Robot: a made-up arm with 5 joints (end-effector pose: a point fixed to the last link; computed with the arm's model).
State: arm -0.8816 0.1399 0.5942 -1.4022 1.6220
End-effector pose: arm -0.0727 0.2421 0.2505 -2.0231 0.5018 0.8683
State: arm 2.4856 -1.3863 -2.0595 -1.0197 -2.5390
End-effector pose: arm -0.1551 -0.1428 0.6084 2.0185 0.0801 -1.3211
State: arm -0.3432 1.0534 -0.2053 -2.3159 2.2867
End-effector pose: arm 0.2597 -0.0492 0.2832 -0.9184 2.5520 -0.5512
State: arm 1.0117 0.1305 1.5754 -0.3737 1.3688
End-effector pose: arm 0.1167 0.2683 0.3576 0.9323 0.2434 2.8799
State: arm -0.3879 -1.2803 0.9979 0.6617 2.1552
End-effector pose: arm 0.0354 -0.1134 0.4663 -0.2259 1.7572 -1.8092
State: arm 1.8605 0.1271 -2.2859 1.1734 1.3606
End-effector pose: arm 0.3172 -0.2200 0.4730 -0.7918 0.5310 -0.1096
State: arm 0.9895 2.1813 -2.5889 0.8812 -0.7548
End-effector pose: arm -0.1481 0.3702 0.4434 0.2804 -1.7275 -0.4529
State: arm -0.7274 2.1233 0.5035 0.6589 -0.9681
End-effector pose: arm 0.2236 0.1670 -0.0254 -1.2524 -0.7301 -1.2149
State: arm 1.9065 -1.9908 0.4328 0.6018 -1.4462
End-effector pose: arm 0.0495 -0.3819 -0.0914 -1.1432 -1.5051 1.8524
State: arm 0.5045 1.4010 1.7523 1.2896 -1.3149
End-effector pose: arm -0.2009 0.3543 -0.0011 -1.3209 1.7448 -0.3099
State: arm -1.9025 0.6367 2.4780 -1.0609 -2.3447
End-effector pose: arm 0.1907 0.0284 -0.5253 -0.2100 -2.4917 0.4391
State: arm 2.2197 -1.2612 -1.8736 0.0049 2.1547
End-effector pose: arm -0.0709 -0.3620 0.5071 0.8963 1.6936 -1.1778
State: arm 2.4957 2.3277 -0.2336 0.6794 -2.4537
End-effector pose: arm -0.2832 0.2847 -0.0913 -1.4119 -0.0469 -0.1592
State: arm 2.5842 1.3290 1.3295 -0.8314 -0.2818
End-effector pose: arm 0.1607 0.0937 0.3546 0.9732 1.3461 2.4921
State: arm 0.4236 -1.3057 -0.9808 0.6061 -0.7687
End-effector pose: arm 0.0342 -0.3763 -0.0476 1.2995 1.3194 -1.9879
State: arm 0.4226 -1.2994 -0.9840 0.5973 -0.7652
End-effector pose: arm 0.0360 -0.3764 -0.0455 1.2848 1.3134 -1.9854
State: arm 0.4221 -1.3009 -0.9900 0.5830 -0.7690
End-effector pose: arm 0.0375 -0.3751 -0.0468 1.2649 1.3232 -1.9884
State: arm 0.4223 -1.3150 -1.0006 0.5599 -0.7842
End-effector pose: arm 0.0388 -0.3714 -0.0537 1.2363 1.3581 -1.9994
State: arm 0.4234 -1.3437 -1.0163 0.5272 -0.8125
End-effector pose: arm 0.0394 -0.3644 -0.0672 1.1971 1.4224 -2.0184
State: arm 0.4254 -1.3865 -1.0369 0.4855 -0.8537
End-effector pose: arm 0.0393 -0.3535 -0.0870 1.1453 1.5157 -2.0424
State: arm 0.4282 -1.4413 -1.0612 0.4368 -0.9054
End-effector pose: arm 0.0382 -0.3380 -0.1120 1.0805 1.6338 -2.0660
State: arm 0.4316 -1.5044 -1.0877 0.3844 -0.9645
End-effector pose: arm 0.0360 -0.3177 -0.1402 1.0038 1.7692 -2.0838
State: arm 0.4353 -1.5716 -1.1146 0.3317 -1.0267
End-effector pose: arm 0.0328 -0.2932 -0.1692 0.9184 1.9120 -2.0912
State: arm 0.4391 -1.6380 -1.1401 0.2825 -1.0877
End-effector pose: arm 0.0288 -0.2661 -0.1963 0.8297 2.0512 -2.0869
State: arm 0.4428 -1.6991 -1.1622 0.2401 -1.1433
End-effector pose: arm 0.0247 -0.2390 -0.2195 0.7456 2.1766 -2.0727
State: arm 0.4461 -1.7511 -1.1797 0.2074 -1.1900
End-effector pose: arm 0.0207 -0.2146 -0.2376 -0.6740 -2.2801 2.0528
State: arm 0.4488 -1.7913 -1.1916 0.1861 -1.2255
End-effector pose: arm 0.0173 -0.1955 -0.2504 -0.6087 -2.3067 1.9894
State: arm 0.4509 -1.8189 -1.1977 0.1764 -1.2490
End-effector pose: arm 0.0146 -0.1828 -0.2584 -0.5715 -2.3206 1.9447
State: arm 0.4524 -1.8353 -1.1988 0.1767 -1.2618
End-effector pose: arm 0.0126 -0.1764 -0.2626 -0.5587 -2.3240 1.9168
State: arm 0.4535 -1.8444 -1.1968 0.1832 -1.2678
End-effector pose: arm 0.0111 -0.1741 -0.2645 -0.5608 -2.3209 1.9000
